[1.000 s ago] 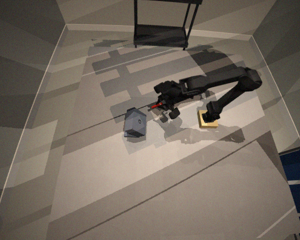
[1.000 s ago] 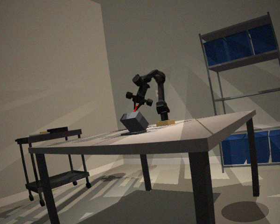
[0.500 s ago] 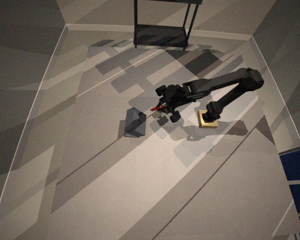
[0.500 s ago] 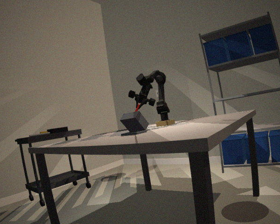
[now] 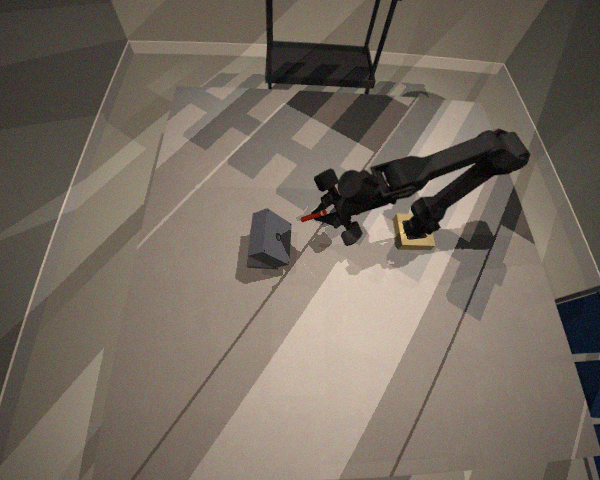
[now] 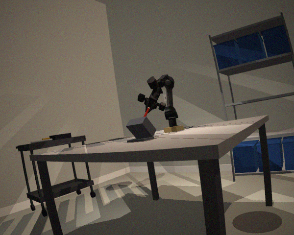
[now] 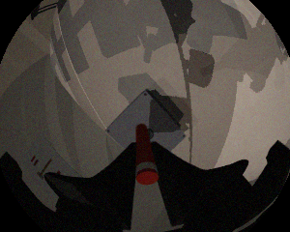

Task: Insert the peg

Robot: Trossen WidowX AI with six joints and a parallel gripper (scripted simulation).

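Right now my gripper tip is 120 mm short of the grey-blue panel block, 90 mm above it and 10 mm to the right of it. Round my gripper tip: red peg (10 mm behind, 10 mm above).
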